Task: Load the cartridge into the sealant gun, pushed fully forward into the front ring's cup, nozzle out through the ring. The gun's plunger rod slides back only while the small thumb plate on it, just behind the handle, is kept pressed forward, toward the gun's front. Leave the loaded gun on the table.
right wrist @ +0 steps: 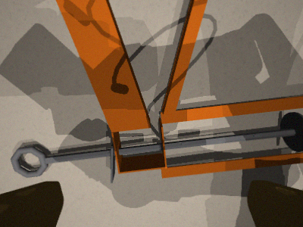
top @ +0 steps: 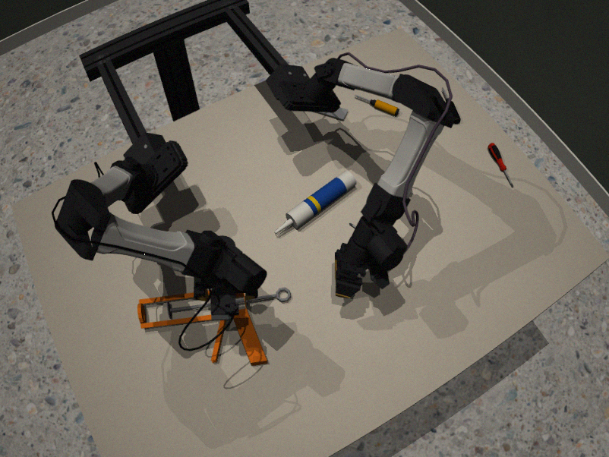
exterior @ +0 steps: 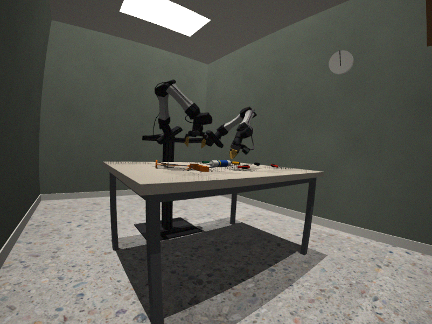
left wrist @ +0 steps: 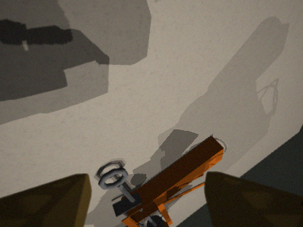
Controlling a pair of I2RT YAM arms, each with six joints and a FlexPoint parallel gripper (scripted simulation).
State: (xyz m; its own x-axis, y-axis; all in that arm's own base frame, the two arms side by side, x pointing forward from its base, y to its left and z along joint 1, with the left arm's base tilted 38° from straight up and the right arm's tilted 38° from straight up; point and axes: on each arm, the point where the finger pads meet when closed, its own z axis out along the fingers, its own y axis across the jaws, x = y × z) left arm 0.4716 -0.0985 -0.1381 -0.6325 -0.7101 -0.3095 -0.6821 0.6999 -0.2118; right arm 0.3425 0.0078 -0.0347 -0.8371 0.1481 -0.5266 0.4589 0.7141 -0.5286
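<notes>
Right now my right hand is 13 cm above the plunger rod, 4 cm past it and 1 cm to the right of it. The rest, counted from my right hand: cartridge 35 cm to the left, 15 cm behind, 12 cm below; then thumb plate 13 cm below, 5 cm to the left, 2 cm behind; then green-handled tool 55 cm to the left, 47 cm behind, 14 cm below.
</notes>
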